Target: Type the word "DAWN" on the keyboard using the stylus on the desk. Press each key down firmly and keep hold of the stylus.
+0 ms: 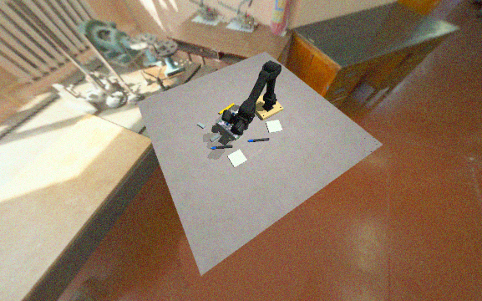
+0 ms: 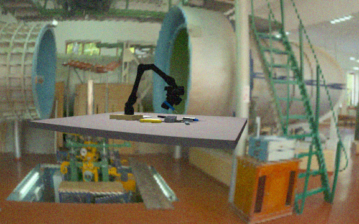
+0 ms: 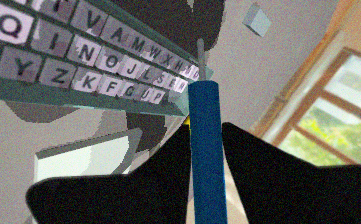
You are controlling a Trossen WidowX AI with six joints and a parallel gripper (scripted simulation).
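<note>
Right now the blue stylus is 10 mm ahead of my gripper tip and 10 mm below it. Round my gripper tip: yellow pencil 100 mm behind, 170 mm to the right, 90 mm below; stylus tip 40 mm ahead, 30 mm below; grey block 140 mm ahead, 160 mm to the right, 90 mm below.
</note>
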